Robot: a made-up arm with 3 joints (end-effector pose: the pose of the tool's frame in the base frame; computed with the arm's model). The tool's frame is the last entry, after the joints. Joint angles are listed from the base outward.
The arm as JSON. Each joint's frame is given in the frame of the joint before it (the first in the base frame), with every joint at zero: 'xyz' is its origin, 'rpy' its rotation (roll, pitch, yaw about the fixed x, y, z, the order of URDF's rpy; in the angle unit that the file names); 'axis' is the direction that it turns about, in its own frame. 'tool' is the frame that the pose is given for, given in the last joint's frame.
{
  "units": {
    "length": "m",
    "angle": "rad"
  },
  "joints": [
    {
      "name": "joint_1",
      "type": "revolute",
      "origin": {
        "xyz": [
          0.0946,
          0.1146,
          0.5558
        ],
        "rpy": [
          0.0,
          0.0,
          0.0
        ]
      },
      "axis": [
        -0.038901,
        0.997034,
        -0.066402
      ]
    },
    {
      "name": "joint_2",
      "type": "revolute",
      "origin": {
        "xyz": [
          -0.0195,
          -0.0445,
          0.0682
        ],
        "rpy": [
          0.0,
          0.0,
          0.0
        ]
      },
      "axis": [
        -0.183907,
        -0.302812,
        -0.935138
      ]
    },
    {
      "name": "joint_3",
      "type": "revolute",
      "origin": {
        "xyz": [
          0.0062,
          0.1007,
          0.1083
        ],
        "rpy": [
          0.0,
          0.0,
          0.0
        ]
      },
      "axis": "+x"
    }
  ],
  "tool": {
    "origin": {
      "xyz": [
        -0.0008,
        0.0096,
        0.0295
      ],
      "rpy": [
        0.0,
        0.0,
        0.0
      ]
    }
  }
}
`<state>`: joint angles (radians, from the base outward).
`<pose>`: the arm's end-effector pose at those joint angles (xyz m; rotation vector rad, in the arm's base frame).
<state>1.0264 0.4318 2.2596</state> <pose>0.2350 0.1437 0.6350 1.7472 0.0260 -1.1026</pose>
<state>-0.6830 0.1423 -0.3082</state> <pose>-0.0374 0.1829 0.7087 -0.2467 -0.7005 -0.2024</pose>
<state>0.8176 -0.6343 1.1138</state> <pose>0.2254 0.1341 0.7188 1.3220 1.1691 -0.1397</pose>
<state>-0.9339 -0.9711 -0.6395</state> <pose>-0.1262 0.1314 0.6321 -0.7964 -0.8822 0.7554</pose>
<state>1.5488 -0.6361 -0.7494</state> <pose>0.3035 0.1720 0.6134 -0.0493 1.4433 0.8642</pose>
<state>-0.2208 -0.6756 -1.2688</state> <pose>-0.0136 0.1702 0.7327 -1.1600 -0.4208 0.5544</pose>
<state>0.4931 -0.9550 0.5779</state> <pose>0.1645 0.1310 0.7713 0.8982 0.9783 0.5769</pose>
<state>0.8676 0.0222 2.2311</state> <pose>0.2132 0.1437 0.6719 2.0203 0.3764 -0.9765</pose>
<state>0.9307 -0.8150 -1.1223</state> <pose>0.2172 0.1685 0.7331 -0.4970 0.6471 1.0947</pose>
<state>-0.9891 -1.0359 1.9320</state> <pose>-0.0804 0.0982 0.6312 1.4113 0.5479 1.1912</pose>
